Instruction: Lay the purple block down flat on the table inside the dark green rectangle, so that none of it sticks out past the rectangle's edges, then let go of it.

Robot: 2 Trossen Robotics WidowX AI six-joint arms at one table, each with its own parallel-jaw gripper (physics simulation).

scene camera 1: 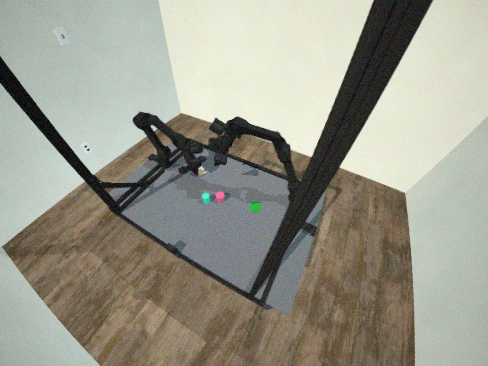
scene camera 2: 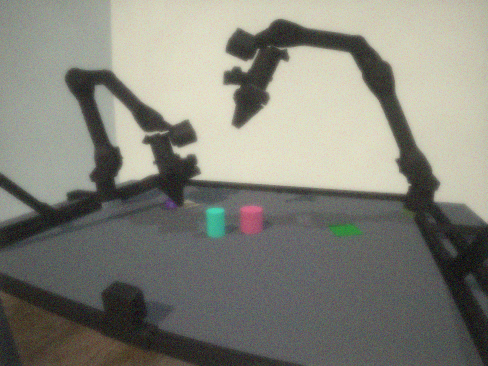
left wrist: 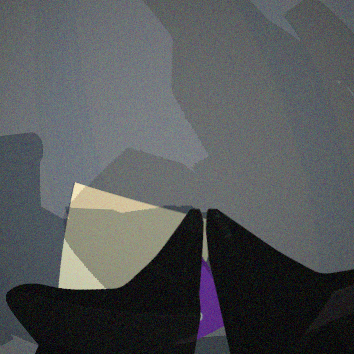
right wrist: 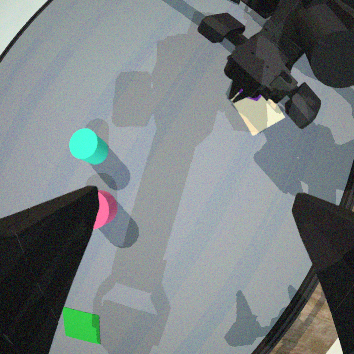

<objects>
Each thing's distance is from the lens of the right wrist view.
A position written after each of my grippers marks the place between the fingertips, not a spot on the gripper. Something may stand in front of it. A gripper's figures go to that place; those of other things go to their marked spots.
my left gripper (right wrist: 231, 99): 36 cm
my right gripper (right wrist: 201, 200): 10 cm
teal cylinder (right wrist: 84, 144): 29 cm
dark green rectangle (right wrist: 82, 325): 42 cm
cream pad (right wrist: 257, 115): 37 cm
The marked spots on the dark green rectangle and the teal cylinder are 29 cm apart.
</objects>
